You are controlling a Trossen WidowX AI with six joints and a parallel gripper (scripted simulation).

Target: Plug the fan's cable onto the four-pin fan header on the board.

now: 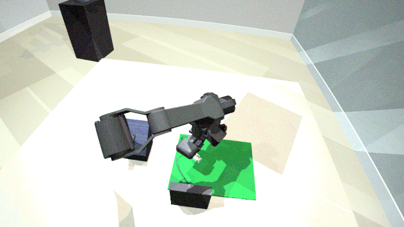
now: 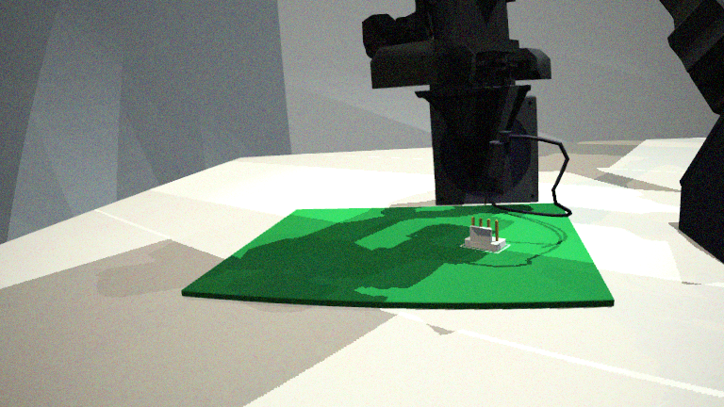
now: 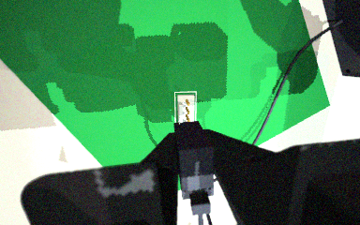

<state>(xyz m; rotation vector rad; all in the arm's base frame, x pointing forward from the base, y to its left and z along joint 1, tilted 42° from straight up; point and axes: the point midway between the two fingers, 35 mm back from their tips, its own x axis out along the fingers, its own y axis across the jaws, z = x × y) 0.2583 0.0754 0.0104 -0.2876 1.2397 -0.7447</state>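
My gripper tip is 7 cm short of the green board, 1 cm to the left of it and 8 cm above it. From my gripper tip the other things lie so: black plug 1 cm behind, 1 cm above; then fan 2 cm ahead, 17 cm to the right, 1 cm below.
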